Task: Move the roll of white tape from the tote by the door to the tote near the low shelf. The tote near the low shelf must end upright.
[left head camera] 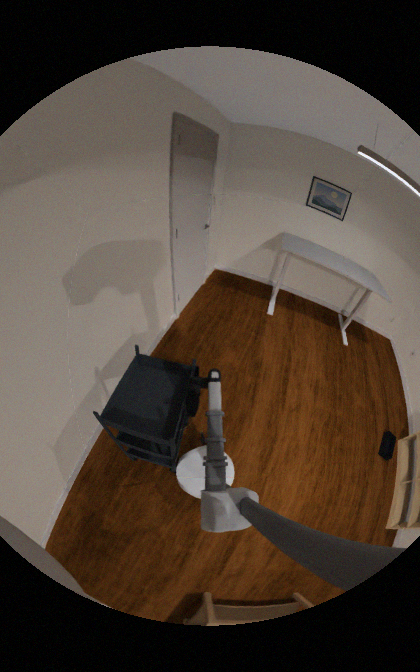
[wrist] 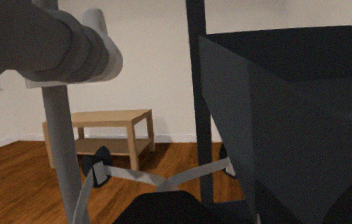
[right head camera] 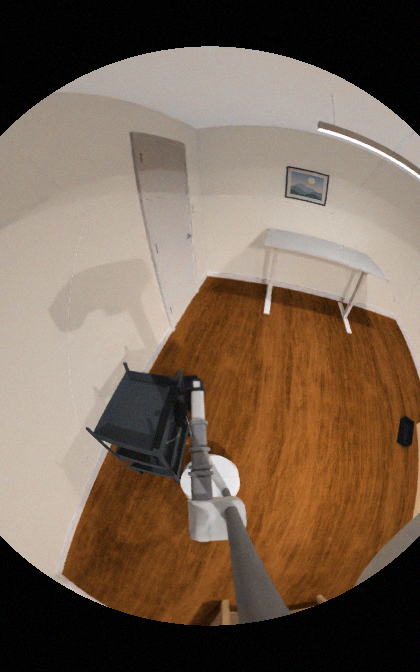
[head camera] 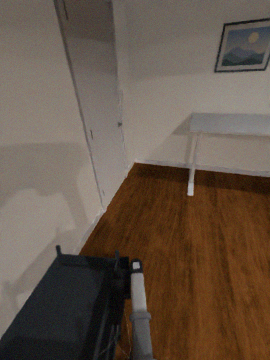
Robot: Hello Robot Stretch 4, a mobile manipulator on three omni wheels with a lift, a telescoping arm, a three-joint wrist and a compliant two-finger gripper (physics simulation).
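My gripper is open in the wrist view, its two pads well apart and no tape between them. It is low beside the dark cart, and the cart's tray side partly covers the right pad. In the head views the gripper is a dark shape at the cart's right edge; its fingers cannot be made out. The roll of white tape does not show. The tote by the door cannot be made out beside the cart. A black tote is on the floor at the far right, near the pale wooden low shelf.
The dark cart stands by the left wall, close against the arm. A white table stands at the back wall, right of the door. A wooden low table stands by a wall.
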